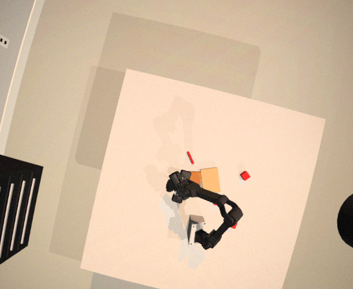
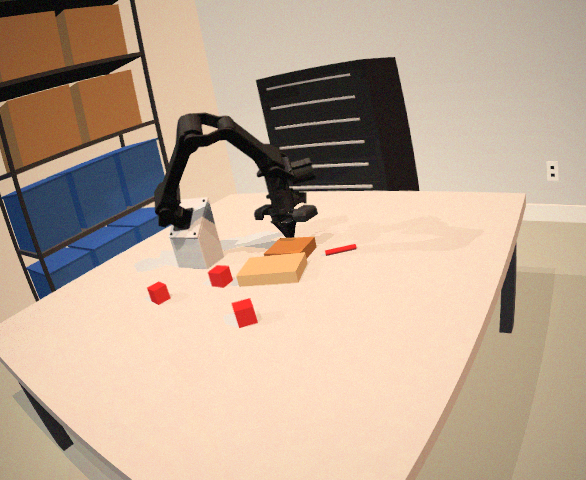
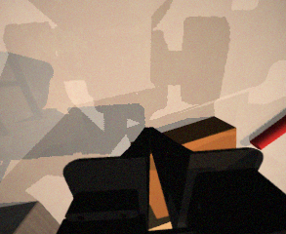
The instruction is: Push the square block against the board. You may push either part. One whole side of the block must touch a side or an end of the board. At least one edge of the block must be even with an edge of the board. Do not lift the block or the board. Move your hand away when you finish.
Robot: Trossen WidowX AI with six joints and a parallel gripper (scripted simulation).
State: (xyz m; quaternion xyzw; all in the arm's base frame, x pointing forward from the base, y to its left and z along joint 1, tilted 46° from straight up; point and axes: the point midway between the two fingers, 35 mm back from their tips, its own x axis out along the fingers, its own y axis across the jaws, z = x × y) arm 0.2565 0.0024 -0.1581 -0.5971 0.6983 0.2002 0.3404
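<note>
Right now my gripper tip is 3 cm short of the orange square block and 6 cm to the left of it. Round my gripper tip: thin red stick 16 cm ahead, 5 cm to the right, 1 cm below; then tan board 3 cm ahead, 18 cm to the right.
</note>
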